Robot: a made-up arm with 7 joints.
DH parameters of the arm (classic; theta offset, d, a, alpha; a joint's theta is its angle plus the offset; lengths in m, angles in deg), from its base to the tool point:
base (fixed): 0 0.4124 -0.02 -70
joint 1: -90 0.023 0.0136 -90
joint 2: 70 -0.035 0.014 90
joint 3: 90 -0.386 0.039 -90
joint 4: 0 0.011 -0.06 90
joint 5: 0 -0.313 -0.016 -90
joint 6: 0 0.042 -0.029 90
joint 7: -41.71 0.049 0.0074 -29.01
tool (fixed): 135.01 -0.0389 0 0
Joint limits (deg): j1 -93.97..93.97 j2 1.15..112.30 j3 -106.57..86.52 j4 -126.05..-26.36 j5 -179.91..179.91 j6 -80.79..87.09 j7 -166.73..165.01
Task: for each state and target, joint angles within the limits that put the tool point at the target. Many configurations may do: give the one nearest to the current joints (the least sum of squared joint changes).
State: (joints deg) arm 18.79 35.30 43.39 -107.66 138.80 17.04 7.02
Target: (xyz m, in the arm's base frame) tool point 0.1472 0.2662 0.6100
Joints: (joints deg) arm -5.07 83.50 50.23 -126.05 154.28 7.92 2.78
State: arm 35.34 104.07 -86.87 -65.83 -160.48 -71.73 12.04
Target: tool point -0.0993 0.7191 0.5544
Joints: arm 42.71 112.30 -72.46 -26.36 -163.17 -74.65 23.63
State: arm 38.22 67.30 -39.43 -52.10 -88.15 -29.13 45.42
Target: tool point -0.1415 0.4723 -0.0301
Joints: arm 30.44 57.89 -41.43 -49.37 -87.31 -31.15 44.46
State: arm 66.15 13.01 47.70 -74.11 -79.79 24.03 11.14
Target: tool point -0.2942 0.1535 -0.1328
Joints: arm 38.01 1.15 28.78 -48.16 -75.04 20.18 13.50
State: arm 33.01 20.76 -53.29 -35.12 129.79 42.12 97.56
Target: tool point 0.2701 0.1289 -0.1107
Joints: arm -10.35 31.01 -33.80 -68.52 133.14 41.23 94.31
